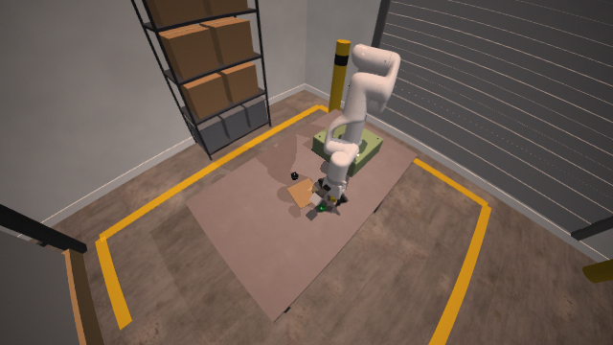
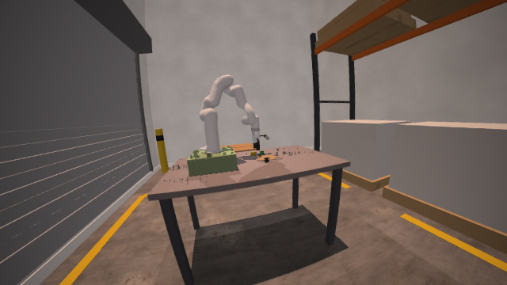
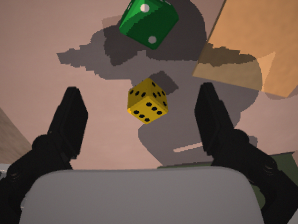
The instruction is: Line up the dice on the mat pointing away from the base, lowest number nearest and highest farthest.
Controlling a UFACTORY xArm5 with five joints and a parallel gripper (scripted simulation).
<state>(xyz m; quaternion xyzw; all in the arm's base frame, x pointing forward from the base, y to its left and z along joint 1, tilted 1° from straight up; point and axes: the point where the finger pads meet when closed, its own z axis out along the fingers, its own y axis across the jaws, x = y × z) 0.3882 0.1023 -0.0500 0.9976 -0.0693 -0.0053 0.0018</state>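
Right now my hand is 4 cm past the yellow die and 4 cm above it. The rest, counted from my hand: green die 5 cm ahead, 1 cm to the right, 4 cm below; orange mat 2 cm ahead, 14 cm to the right, 6 cm below; black die 3 cm behind, 24 cm to the right, 4 cm below.
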